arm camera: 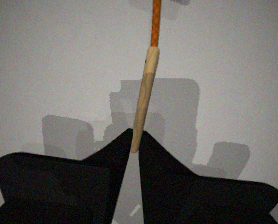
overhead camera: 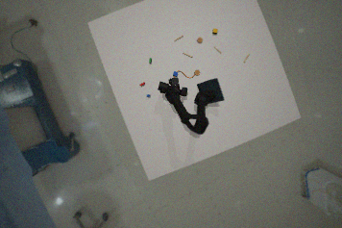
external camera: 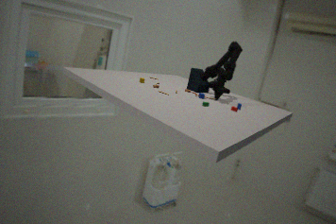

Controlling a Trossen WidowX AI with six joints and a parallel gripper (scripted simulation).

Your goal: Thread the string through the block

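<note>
My gripper tip is 4 cm short of the thin wooden stick, 2 cm to the left of it and 1 cm below it. The rest, counted from my gripper tip: blue piece (19 cm to the left, 2 cm above); blue cube (11 cm ahead, 4 cm to the right, 2 cm above); round wooden button (8 cm ahead, 20 cm to the right, 1 cm above).
</note>
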